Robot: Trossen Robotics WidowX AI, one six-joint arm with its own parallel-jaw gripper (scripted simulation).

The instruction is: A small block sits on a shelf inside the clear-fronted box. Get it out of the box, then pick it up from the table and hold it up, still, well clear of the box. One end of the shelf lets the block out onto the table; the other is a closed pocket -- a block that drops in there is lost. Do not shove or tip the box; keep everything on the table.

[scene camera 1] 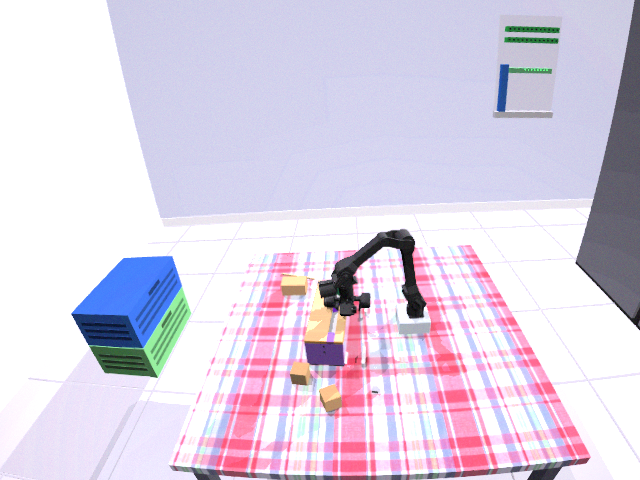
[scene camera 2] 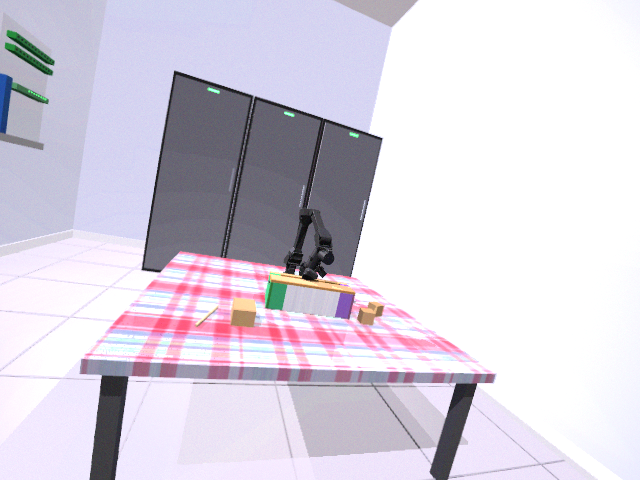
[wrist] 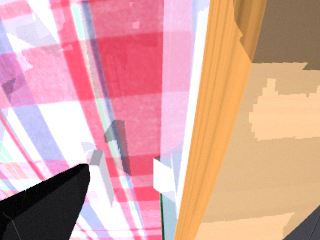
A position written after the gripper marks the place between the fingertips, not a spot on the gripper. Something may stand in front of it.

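Observation:
You'd see the gripper at (wrist: 164, 170). There's a long box too, and that box is at (scene camera 2: 287, 292), at (scene camera 1: 325, 339) and at (wrist: 232, 152).

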